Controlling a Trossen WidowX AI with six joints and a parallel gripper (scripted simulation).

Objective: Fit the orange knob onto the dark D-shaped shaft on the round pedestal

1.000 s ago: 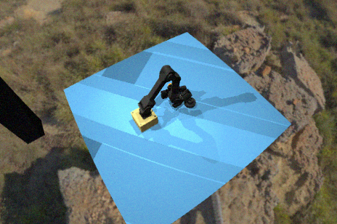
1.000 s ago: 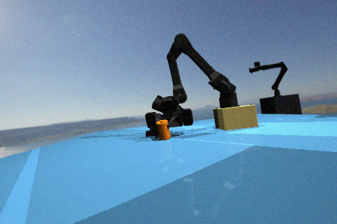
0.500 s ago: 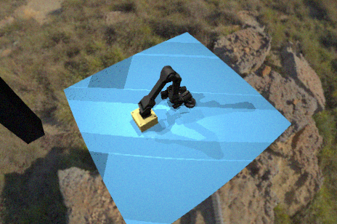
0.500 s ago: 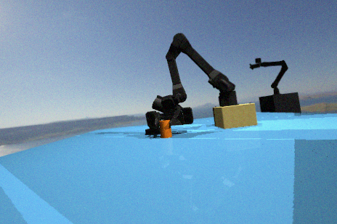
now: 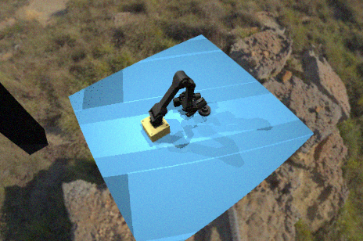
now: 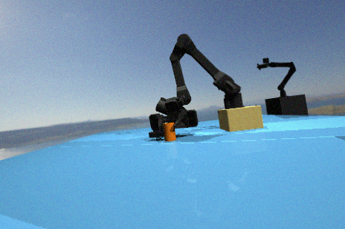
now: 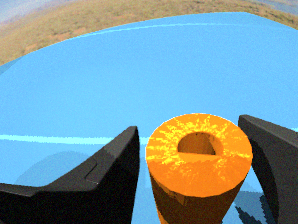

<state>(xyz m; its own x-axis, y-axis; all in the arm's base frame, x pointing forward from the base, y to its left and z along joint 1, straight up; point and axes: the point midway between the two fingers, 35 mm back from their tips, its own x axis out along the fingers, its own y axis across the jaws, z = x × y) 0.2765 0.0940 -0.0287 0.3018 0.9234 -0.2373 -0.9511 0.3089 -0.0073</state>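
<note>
My gripper tip is 10 mm past the orange knob, 20 mm to the left of it and 20 mm above it. Also, from my gripper tip: pedestal (50 mm ahead, 180 mm to the right, 20 mm below).
</note>
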